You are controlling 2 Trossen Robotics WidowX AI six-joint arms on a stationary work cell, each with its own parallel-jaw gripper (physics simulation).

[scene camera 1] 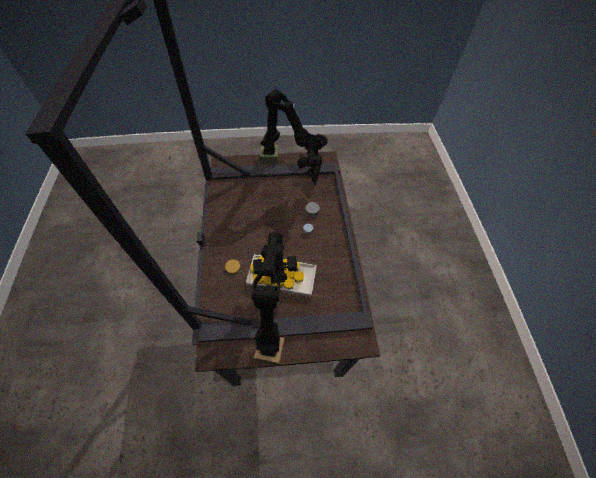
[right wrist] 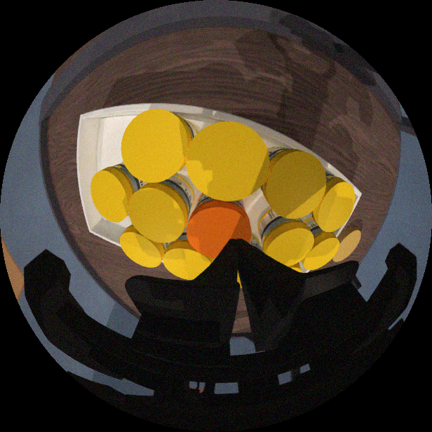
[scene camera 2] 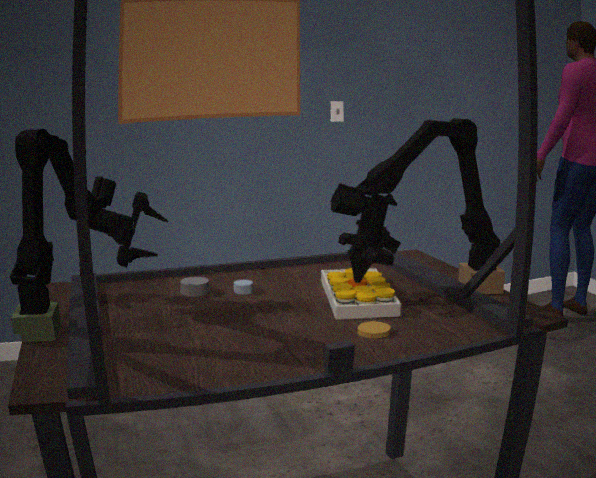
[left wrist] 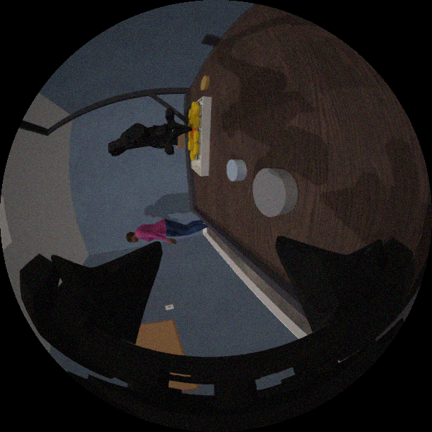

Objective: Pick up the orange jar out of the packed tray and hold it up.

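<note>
The orange jar stands in the white tray, with several yellow-lidded jars close around it. My right gripper is shut with nothing between its fingers. Its tips meet at the orange lid and cover its lower right edge in the right wrist view; whether they touch it I cannot tell. In scene camera 1 the arm hides the orange jar. My left gripper is open and empty, raised above the table's far end from the tray.
A grey disc and a smaller pale blue disc lie between the left gripper and the tray. A tan disc lies beside the tray. Dark frame posts rise at the table's edge.
</note>
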